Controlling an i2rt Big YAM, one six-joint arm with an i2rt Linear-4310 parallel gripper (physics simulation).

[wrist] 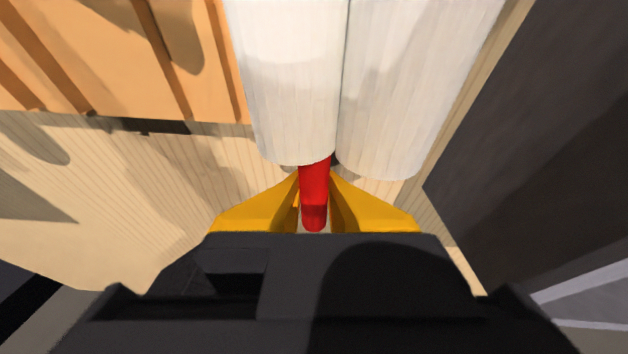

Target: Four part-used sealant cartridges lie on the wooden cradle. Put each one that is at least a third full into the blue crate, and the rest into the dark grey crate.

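Frame: origin at the arm's base, x ahead, y right, z down, level; millimetres.
Where they show: gripper, fingertip midpoint: [313, 177].
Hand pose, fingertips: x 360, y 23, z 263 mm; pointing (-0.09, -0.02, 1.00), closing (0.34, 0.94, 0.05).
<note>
Each offset is from my fingertips to the top centre of the thing. "*": to the spot under its first point. Level surfaces: height alone.
My gripper [313, 177], with yellow fingers, is shut on a red rod {dx +57, dy -21, dz -16 mm} [314, 192] at the centre of the wrist view. The rod's far end is hidden by the left of two white cylinders. These look like cartridges: the left cartridge {* dx +56, dy -27, dz -24 mm} [295, 100] and the right cartridge {* dx +71, dy +7, dz -31 mm} [395, 100] lie side by side beyond the fingertips, their far ends out of view. Their fill does not show. The orange-brown wooden cradle {* dx +4, dy -143, dz +25 mm} [120, 87], with grooves, is at the upper left. A dark grey wall [520, 130], seemingly the dark grey crate, rises at the right. The blue crate does not show.
A pale wooden surface {dz +55 mm} [125, 200] with shadows runs below the cradle. Pale grey bars {* dx +44, dy +112, dz -65 mm} [590, 280] cross the lower right corner. A black strip [32, 305] shows at the lower left. The dark wall stands close beside the right cartridge, with a narrow strip of wood between them.
</note>
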